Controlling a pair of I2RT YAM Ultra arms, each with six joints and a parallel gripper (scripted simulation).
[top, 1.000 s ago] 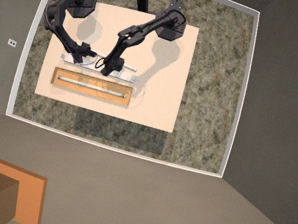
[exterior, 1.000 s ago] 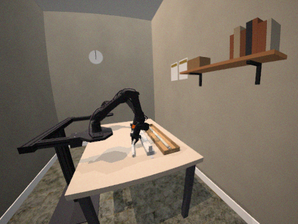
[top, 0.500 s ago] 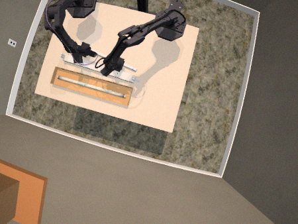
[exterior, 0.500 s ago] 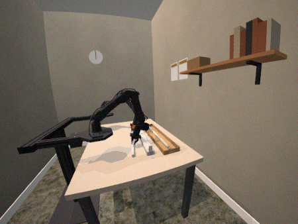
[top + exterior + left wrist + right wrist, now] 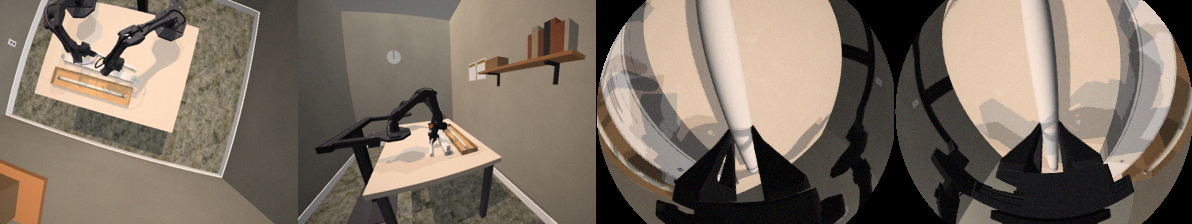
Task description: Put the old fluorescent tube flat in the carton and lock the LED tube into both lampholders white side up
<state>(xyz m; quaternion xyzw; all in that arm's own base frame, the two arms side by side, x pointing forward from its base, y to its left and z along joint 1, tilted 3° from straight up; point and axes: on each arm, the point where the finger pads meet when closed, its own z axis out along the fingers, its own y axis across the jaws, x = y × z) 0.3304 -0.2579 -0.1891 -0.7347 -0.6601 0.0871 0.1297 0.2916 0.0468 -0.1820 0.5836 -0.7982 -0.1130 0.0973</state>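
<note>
My right hand is 10 mm short of the LED tube, 120 mm to the right of it and 10 mm above it. The rest, counted from my right hand: carton: 270 mm ahead, 90 mm to the left, 10 mm below; then light fixture: 120 mm ahead, 110 mm to the left, 30 mm above; then old fluorescent tube: 280 mm ahead, 100 mm to the left, 10 mm below.
</note>
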